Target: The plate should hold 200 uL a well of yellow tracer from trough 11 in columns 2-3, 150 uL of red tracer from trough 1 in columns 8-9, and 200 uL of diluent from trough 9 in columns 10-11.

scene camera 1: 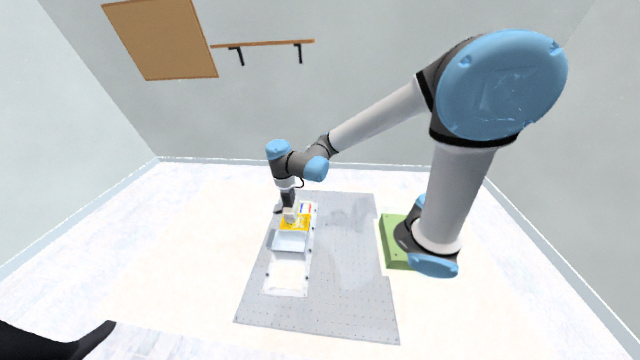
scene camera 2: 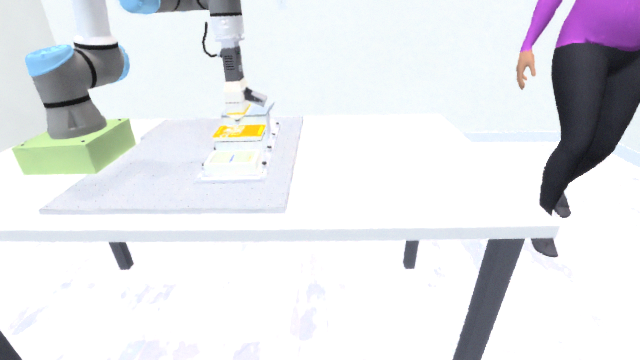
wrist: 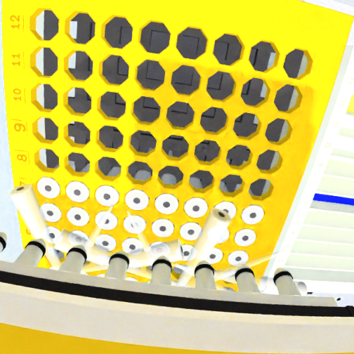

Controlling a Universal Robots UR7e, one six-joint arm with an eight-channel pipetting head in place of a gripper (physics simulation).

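Note:
My pipetting head (scene camera 1: pixel 290 218) (scene camera 2: pixel 237 120) (wrist: pixel 162 262) is low over the yellow tip rack (scene camera 1: pixel 304 220) (scene camera 2: pixel 257 132) (wrist: pixel 322 35). Its nozzles look bare in the wrist view, with black rings near their ends. Rack columns 8 to 12 are empty holes; columns 7, 6 and 5 show upright tips. Several loose tips lie crosswise on the rack, one loose tip (wrist: pixel 204 242) near the nozzles. The lower columns are partly hidden by the head. The trough block (scene camera 1: pixel 306 204) (scene camera 2: pixel 232 169) (wrist: pixel 327 235) stands beside the rack, with a blue stripe. The well plate cannot be made out.
A pale open bin (scene camera 1: pixel 290 242) (scene camera 2: pixel 250 120) stands on the rack's other side. The perforated board (scene camera 1: pixel 350 305) (scene camera 2: pixel 150 197) lies under the labware. The arm stands on a green block (scene camera 1: pixel 395 257) (scene camera 2: pixel 55 157). A person (scene camera 2: pixel 585 85) stands beyond the table at right.

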